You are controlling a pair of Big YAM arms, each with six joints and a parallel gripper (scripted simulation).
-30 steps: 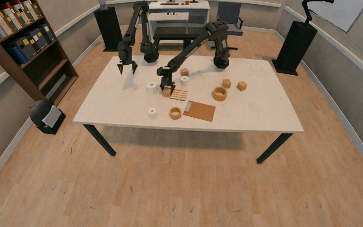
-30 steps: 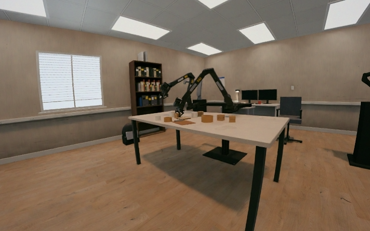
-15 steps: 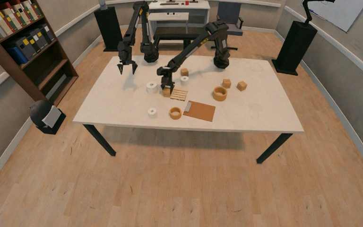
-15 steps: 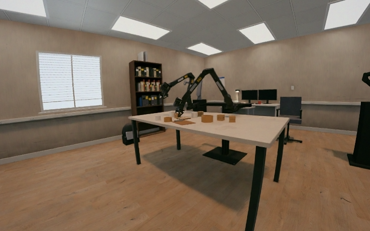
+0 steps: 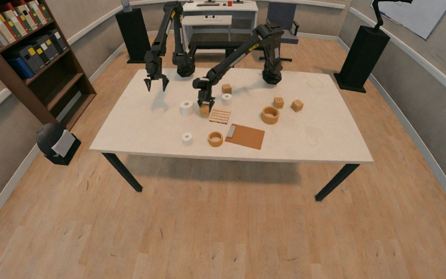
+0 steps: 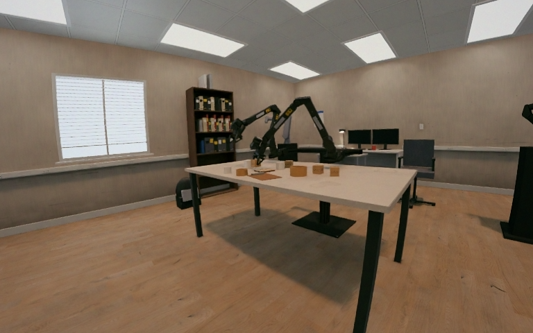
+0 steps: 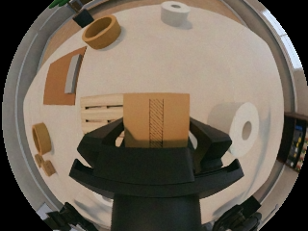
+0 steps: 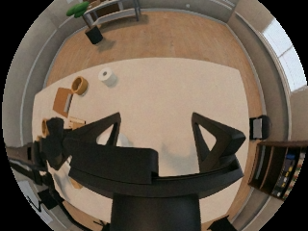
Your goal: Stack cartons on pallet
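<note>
Now: the wooden pallet 9 cm to the left of my left hand, 5 cm below it and 1 cm behind it. From my left hand the other things lie so: carton: 1 cm above.
</note>
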